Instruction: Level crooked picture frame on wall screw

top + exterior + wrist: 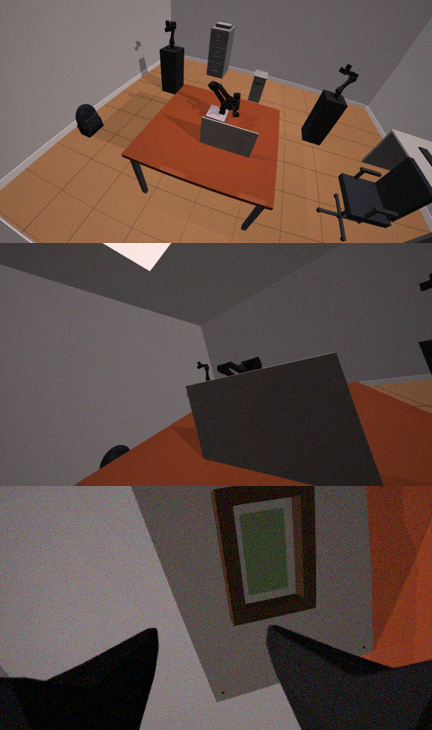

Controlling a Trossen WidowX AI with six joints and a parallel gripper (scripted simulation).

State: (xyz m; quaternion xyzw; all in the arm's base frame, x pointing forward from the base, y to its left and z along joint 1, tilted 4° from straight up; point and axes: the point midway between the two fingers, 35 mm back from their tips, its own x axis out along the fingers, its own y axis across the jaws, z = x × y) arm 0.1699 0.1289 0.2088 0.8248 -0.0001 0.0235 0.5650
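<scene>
Right now my gripper tip is 21 cm short of the brown picture frame, 9 cm above it and 2 cm to the right of it. Also, from my gripper tip: grey wall panel: 22 cm ahead, 10 cm below, 2 cm to the left.
</scene>
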